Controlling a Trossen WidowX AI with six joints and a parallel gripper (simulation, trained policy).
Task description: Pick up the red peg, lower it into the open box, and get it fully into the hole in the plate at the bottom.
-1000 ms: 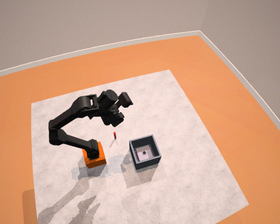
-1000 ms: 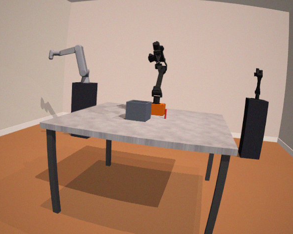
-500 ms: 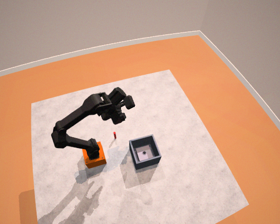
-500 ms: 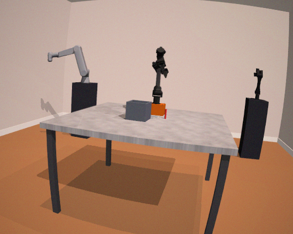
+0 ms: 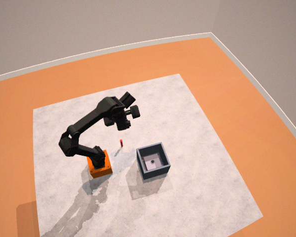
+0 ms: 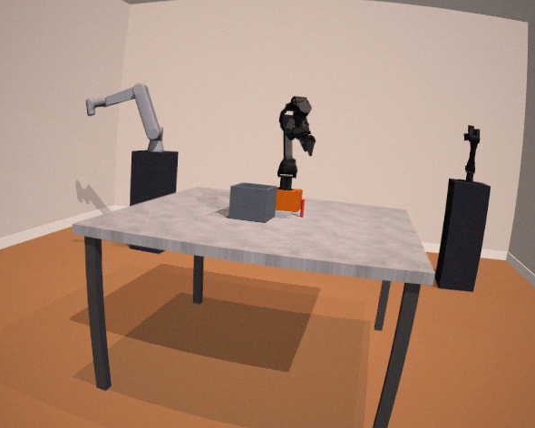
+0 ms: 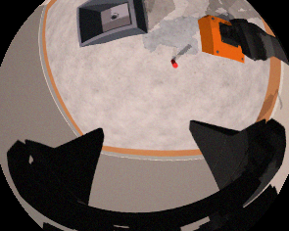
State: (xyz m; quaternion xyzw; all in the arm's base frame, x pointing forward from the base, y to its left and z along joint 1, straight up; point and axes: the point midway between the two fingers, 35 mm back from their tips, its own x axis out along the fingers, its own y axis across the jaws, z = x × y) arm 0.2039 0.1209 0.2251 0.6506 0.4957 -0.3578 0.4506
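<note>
Right now the red peg is 50 mm behind my gripper tip, 10 mm to the right of it and 250 mm below it. The rest, counted from my gripper tip: plate 100 mm ahead, 200 mm to the right, 250 mm below.
</note>
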